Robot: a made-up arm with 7 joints.
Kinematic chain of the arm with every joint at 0, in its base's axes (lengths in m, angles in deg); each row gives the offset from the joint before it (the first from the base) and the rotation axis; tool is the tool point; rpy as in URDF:
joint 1: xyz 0 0 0 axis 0.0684 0.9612 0.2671
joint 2: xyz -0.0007 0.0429 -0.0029 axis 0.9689 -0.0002 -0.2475
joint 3: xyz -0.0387 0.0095 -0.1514 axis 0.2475 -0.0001 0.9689
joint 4: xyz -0.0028 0 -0.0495 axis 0.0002 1 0
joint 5: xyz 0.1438 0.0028 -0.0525 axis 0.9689 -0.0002 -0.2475
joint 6: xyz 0.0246 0 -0.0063 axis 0.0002 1 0
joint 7: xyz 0.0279 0 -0.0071 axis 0.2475 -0.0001 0.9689
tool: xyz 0 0 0 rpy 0 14.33 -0.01
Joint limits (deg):
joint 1: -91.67..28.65
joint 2: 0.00..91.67
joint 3: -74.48..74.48
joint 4: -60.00..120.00
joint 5: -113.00..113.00
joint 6: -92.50..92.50
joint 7: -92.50..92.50
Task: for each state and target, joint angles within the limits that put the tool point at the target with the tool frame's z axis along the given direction. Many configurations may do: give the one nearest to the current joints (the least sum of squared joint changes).
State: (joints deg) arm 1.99 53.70 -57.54 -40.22 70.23 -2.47 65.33
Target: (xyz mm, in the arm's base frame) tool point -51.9 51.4 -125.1 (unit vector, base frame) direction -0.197 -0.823 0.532
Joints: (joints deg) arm 28.65 71.44 -74.25 -59.86 48.04 37.71 65.33
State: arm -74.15 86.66 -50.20 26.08 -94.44 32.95 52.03
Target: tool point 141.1 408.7 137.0 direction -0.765 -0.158 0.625
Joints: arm -91.53 91.67 -5.27 76.35 -63.76 -8.98 52.03
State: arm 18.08 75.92 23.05 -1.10 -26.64 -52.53 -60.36
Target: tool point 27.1 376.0 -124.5 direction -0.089 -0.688 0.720
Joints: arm 24.07 57.22 31.04 33.19 -40.80 -55.90 -60.36
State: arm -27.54 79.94 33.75 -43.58 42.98 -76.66 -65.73
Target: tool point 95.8 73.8 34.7 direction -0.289 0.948 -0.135
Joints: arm -36.00 91.67 2.62 -59.96 23.32 -92.37 -65.71
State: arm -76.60 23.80 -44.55 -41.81 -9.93 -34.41 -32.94
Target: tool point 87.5 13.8 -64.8 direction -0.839 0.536 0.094
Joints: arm -26.36 53.72 -46.80 -60.00 23.51 -38.84 -32.94
